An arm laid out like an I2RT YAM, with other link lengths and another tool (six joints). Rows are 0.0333 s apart.
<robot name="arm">
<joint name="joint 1" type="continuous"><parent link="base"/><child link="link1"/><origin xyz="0 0 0.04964"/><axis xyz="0 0 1"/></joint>
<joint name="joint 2" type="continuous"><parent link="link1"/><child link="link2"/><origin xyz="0.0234 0.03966 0.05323" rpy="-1.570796 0 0"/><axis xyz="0 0 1"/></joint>
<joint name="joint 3" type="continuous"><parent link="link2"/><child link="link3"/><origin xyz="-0.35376 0 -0.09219" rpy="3.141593 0 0"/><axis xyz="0 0 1"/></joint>
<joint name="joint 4" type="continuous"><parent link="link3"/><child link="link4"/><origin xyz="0.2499 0.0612 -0.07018"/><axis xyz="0 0 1"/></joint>
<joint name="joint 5" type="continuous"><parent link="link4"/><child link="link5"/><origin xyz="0.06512 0.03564 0.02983" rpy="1.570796 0 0"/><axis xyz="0 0 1"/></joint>
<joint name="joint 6" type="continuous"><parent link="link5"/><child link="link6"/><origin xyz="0.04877 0 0.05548" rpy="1.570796 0 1.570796"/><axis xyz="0 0 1"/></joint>
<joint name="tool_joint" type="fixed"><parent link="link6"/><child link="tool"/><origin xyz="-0.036 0.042 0.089" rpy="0 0.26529 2.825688"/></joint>
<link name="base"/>
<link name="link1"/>
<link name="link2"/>
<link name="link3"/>
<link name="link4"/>
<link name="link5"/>
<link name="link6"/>
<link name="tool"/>
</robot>
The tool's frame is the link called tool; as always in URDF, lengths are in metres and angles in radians. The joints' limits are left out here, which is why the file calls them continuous.
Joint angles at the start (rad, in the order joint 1, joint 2, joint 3, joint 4, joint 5, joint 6):
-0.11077 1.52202 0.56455 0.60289 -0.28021 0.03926
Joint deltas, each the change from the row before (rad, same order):
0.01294 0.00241 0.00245 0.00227 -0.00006 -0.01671
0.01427 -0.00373 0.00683 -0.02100 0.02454 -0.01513
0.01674 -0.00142 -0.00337 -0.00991 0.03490 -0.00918
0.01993 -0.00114 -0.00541 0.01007 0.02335 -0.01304
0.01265 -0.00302 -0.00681 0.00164 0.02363 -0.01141
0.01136 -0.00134 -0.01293 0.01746 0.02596 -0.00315
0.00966 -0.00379 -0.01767 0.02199 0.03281 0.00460
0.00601 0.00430 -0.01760 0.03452 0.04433 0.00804
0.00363 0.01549 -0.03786 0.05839 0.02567 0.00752
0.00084 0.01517 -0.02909 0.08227 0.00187 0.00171
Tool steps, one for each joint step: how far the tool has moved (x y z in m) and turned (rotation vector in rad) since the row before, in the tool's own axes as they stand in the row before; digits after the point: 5 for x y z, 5 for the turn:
0.00310 0.00088 0.00231 0.00146 0.01143 -0.02204
0.00130 -0.00037 0.00098 0.01820 -0.00729 -0.01286
0.00196 -0.00310 0.00104 0.02083 -0.01436 -0.00703
0.00318 0.00019 0.00192 0.00325 -0.00586 -0.02122
0.00180 -0.00192 0.00018 0.01053 -0.01020 -0.01321
0.00117 -0.00183 0.00033 0.00246 -0.01619 -0.00775
0.00039 -0.00232 -0.00069 0.00077 -0.02494 0.00037
-0.00311 -0.00296 0.00068 -0.00020 -0.04060 0.00493
0.00103 -0.00916 0.00060 0.00083 -0.02266 0.00646
-0.00035 -0.00027 0.00178 -0.03433 -0.01311 -0.00957

